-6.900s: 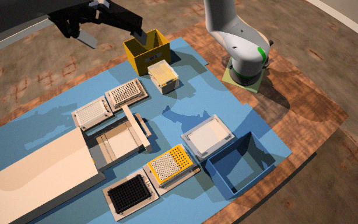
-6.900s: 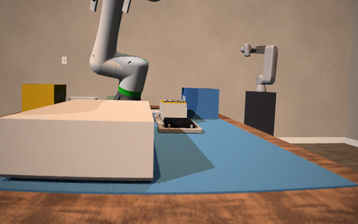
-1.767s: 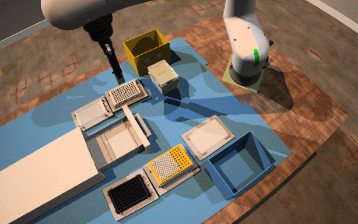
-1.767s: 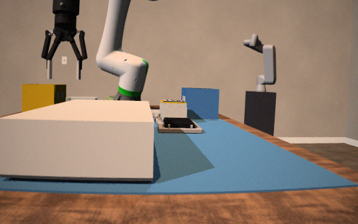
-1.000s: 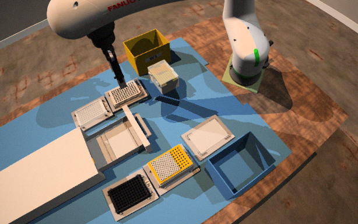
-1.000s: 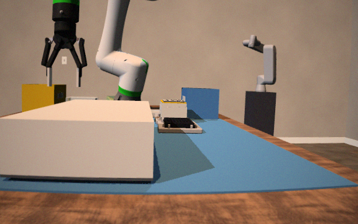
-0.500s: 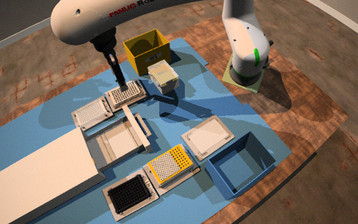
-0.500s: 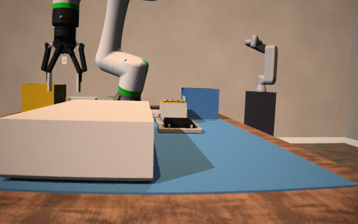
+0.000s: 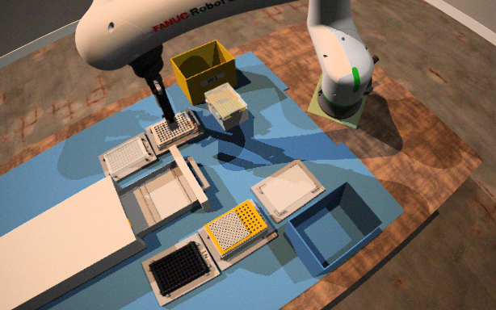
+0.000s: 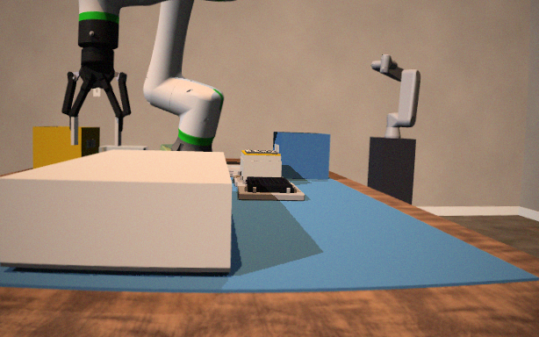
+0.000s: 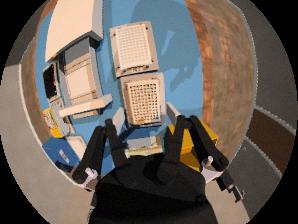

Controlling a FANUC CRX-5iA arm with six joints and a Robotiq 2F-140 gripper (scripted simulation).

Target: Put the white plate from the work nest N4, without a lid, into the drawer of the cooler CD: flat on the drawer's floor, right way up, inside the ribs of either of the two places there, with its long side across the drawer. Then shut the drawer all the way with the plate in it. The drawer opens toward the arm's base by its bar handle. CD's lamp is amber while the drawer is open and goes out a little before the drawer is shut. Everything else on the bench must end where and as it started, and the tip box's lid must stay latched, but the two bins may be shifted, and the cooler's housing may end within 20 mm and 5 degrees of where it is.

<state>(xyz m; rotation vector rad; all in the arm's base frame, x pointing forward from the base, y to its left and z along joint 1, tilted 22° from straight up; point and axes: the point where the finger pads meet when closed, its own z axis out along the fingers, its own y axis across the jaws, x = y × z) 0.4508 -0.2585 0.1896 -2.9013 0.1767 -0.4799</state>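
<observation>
Right now the white plate is 8 cm below my hand. Also, from my hand: yellow bin 19 cm behind, 12 cm to the right, 6 cm below; drawer 15 cm ahead, 19 cm to the left, 8 cm below; yellow rack 1 cm ahead, 38 cm to the left, 5 cm below.
</observation>
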